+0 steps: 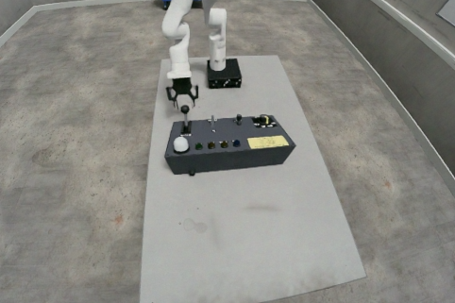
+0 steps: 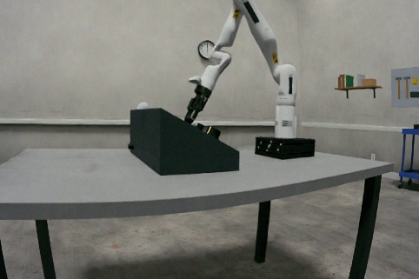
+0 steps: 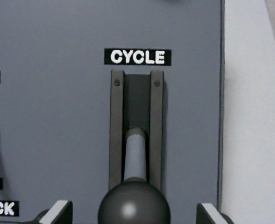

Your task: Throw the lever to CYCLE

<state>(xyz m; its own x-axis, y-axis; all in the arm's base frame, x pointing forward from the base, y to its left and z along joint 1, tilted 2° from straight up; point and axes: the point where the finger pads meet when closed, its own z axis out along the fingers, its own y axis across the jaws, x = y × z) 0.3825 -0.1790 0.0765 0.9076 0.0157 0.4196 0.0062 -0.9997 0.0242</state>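
The lever is 5 cm ahead of my hand and 4 cm below it. From my hand the other things lie so: mode knob 7 cm ahead, 24 cm to the left, 5 cm below; check toggle 6 cm ahead, 12 cm to the left, 5 cm below; rotary dial 7 cm ahead, 36 cm to the left, 5 cm below.
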